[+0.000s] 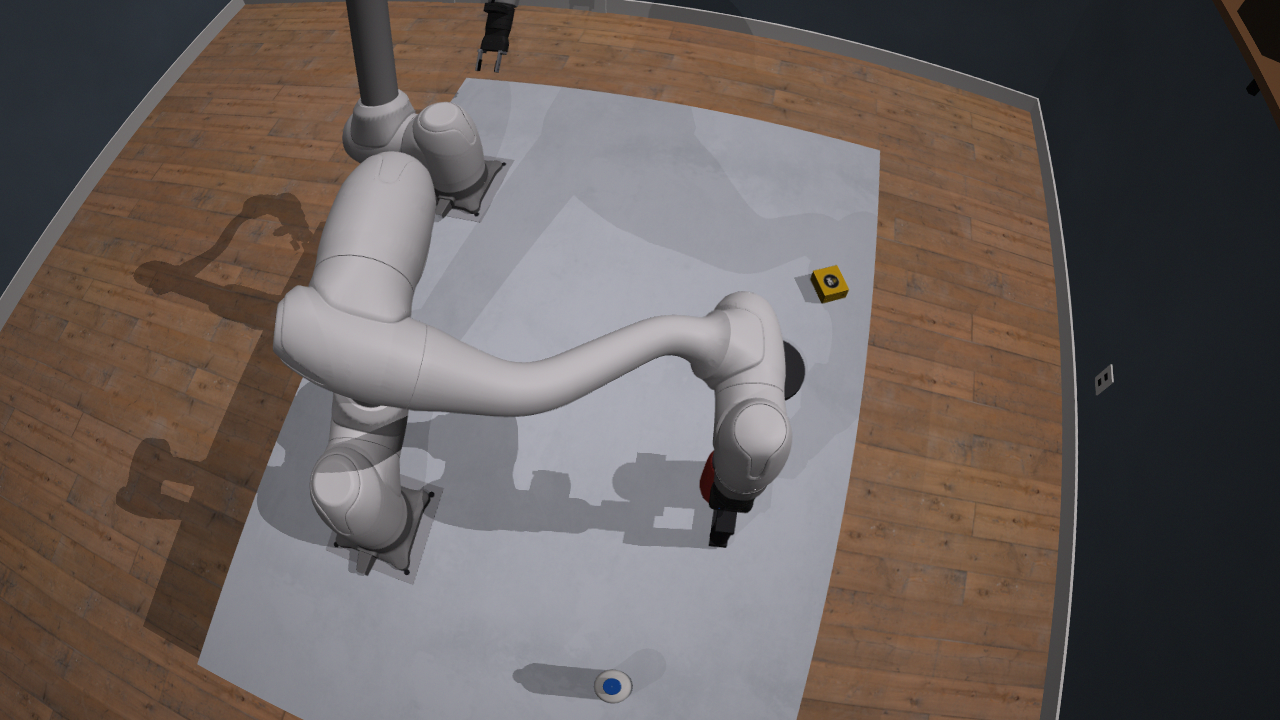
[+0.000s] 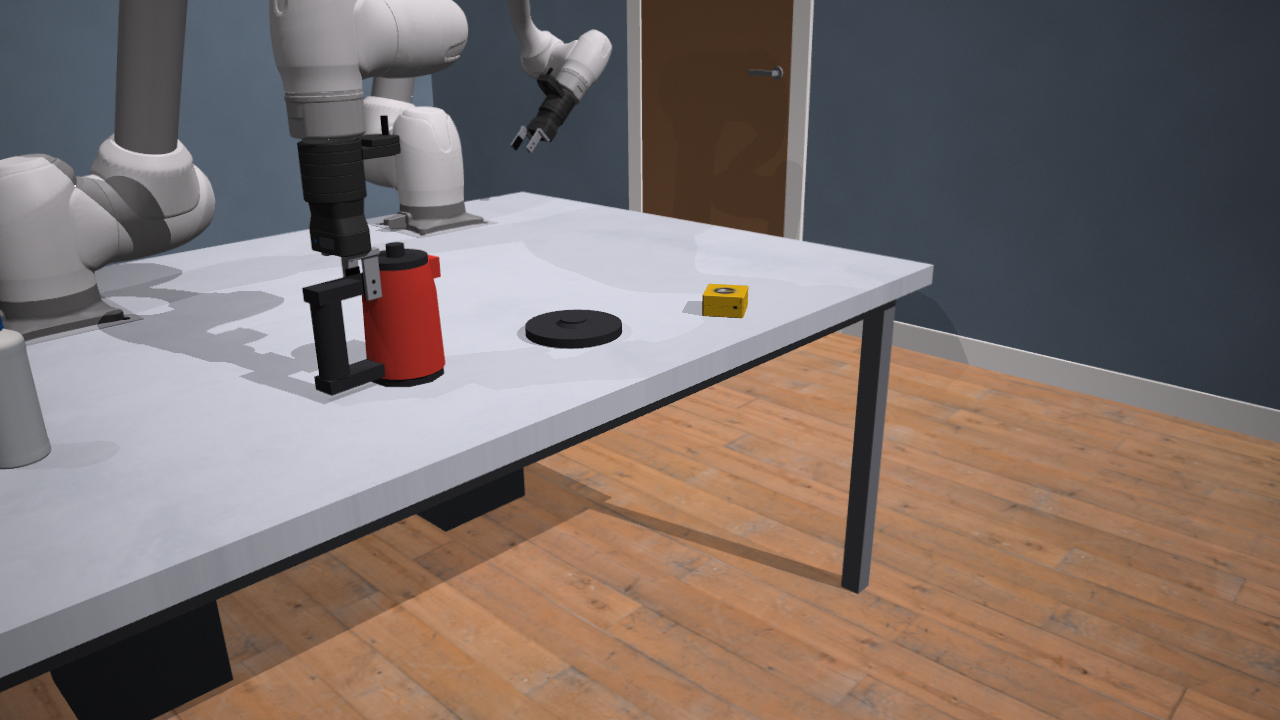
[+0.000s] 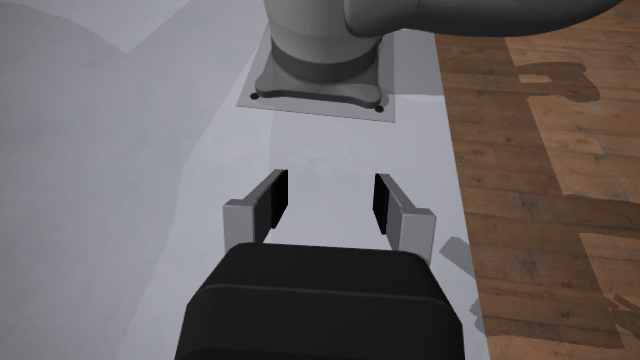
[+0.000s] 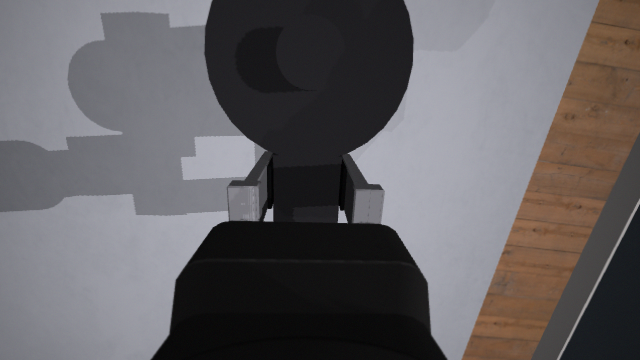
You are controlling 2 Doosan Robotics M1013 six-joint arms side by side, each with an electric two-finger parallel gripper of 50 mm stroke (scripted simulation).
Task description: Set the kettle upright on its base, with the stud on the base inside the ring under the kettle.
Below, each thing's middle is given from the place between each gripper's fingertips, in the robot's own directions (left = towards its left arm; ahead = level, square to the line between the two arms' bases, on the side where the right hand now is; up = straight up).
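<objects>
My right gripper (image 2: 363,295) is 320 mm to the right of the round black base (image 2: 569,329), 100 mm short of it and 130 mm above it.
Counted from my left hand (image 2: 520,149), the round black base is 82 cm to the right, 77 cm ahead and 15 cm below.
</objects>
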